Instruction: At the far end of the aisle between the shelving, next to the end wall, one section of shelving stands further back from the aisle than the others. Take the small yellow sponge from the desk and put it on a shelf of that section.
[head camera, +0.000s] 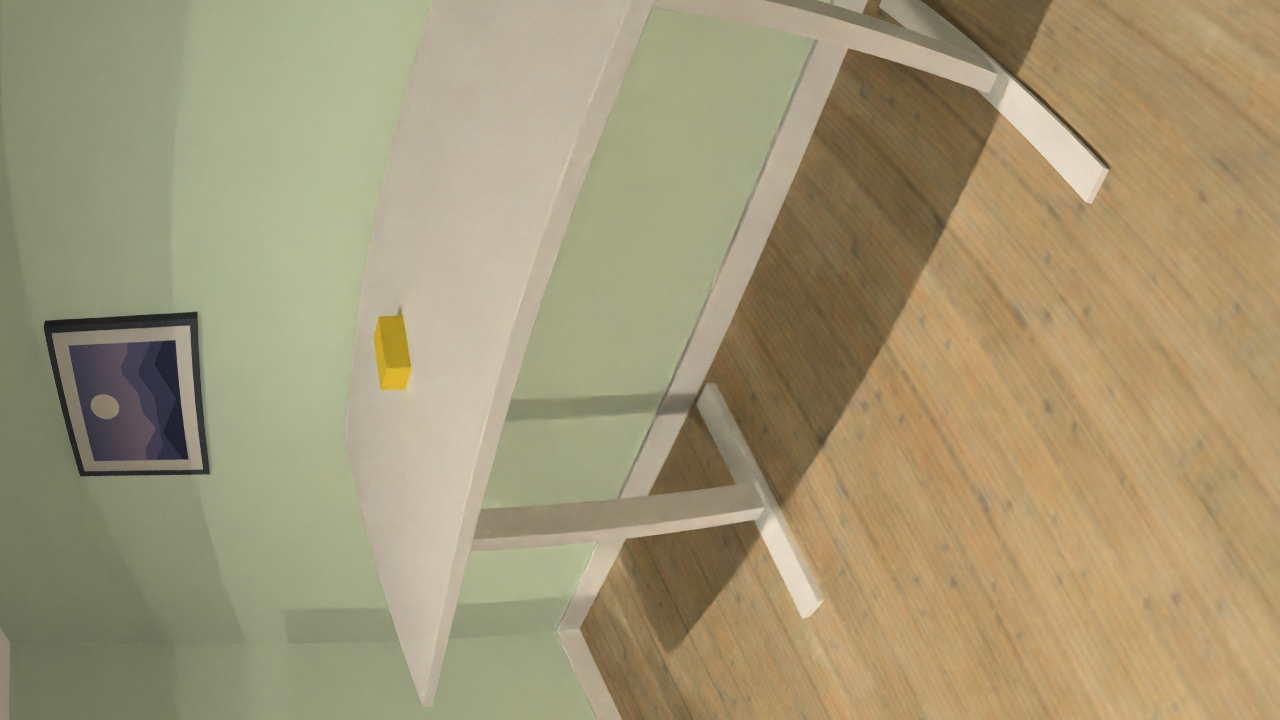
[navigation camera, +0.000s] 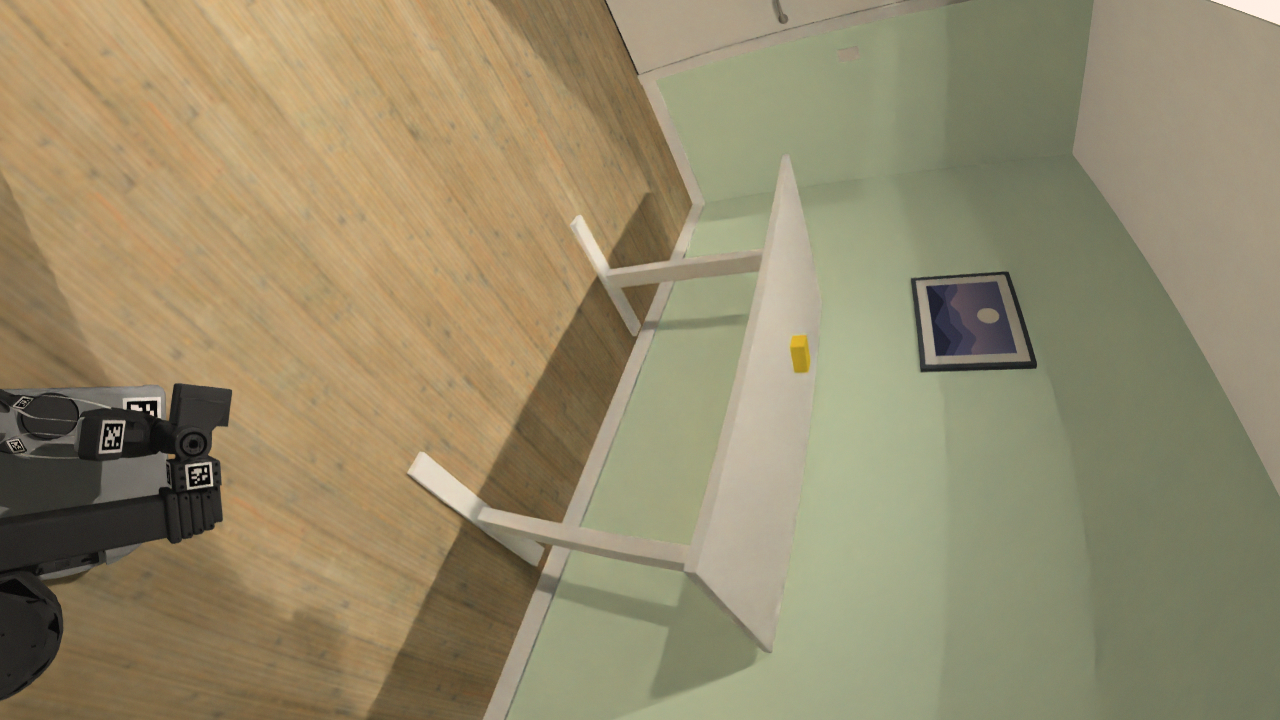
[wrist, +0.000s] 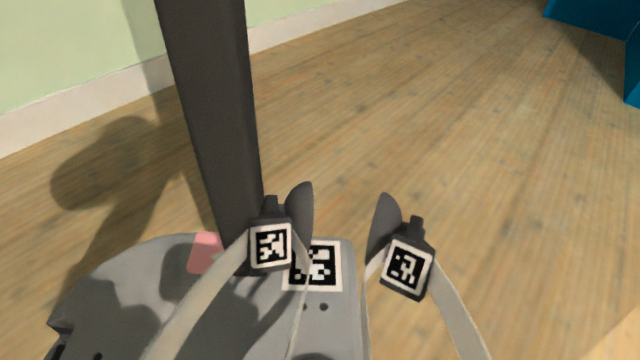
Labels:
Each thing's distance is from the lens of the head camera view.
small yellow sponge (head camera: 391, 348): 1.50 m
white desk (head camera: 502, 114): 1.10 m
The marked spots on the white desk and the small yellow sponge are 0.53 m apart.

